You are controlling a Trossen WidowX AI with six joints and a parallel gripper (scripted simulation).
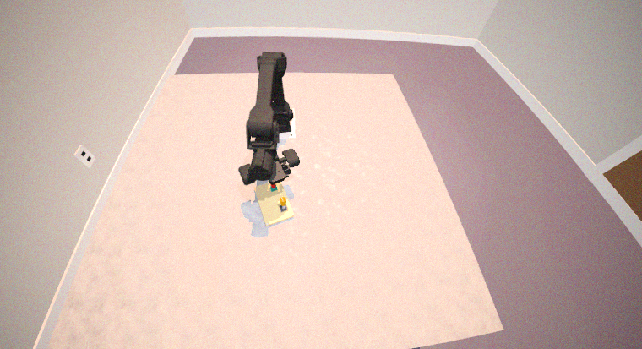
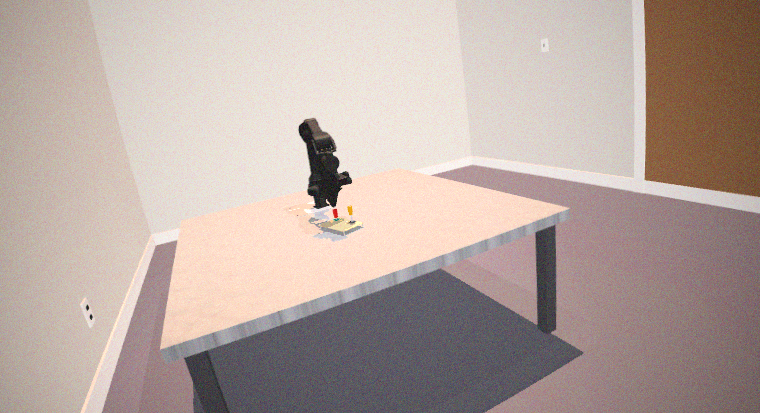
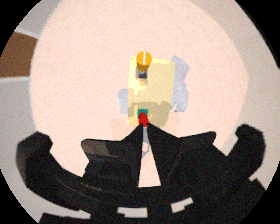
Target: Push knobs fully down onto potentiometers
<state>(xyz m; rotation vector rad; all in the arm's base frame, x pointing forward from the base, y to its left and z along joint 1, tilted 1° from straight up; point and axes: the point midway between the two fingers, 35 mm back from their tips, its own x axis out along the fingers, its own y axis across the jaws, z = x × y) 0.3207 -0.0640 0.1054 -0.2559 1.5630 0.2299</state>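
My gripper tip is now 30 mm above the red knob. Also, from my gripper tip: orange knob 80 mm ahead, 30 mm to the left.
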